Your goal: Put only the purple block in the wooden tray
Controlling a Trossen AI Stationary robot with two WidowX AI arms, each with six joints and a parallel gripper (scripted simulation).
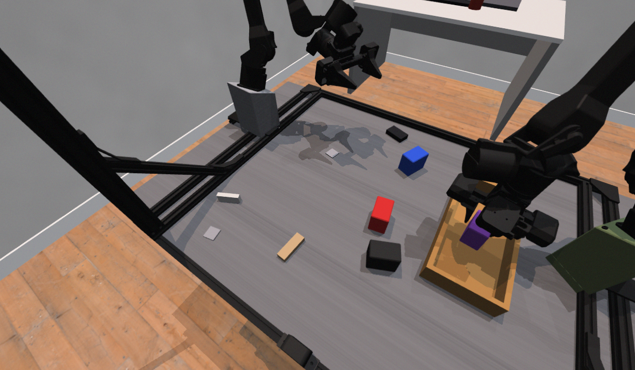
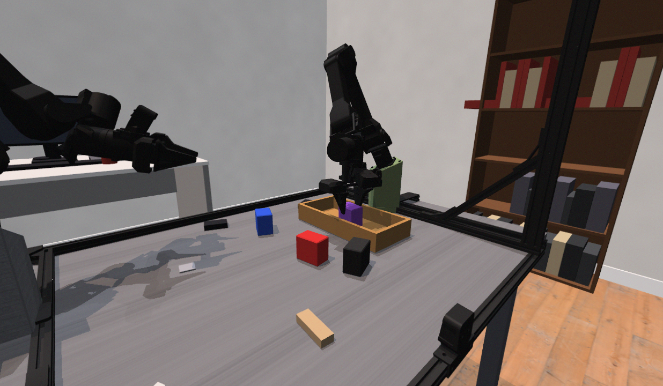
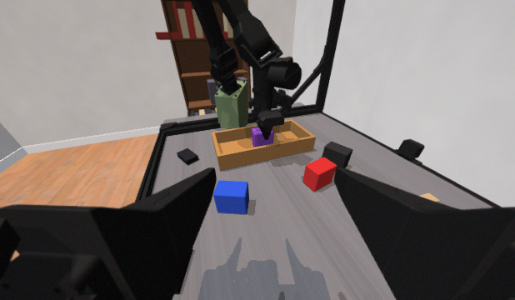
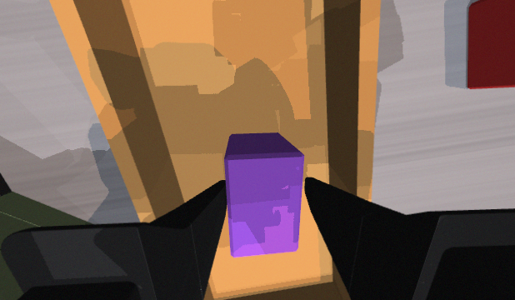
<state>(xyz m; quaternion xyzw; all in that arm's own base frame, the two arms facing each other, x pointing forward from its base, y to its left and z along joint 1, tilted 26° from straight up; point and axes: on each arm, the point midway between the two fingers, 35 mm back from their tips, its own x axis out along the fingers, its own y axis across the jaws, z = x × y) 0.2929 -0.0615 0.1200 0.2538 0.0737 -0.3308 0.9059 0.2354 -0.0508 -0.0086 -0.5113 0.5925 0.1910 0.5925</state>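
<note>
My right hand is 40 mm above the purple block. The rest, counted from my right hand: red block: 200 mm to the left, 70 mm behind, 60 mm below; wooden tray: 70 mm below, 10 mm to the right, 10 mm ahead; black block: 160 mm behind, 150 mm to the left, 60 mm below.
</note>
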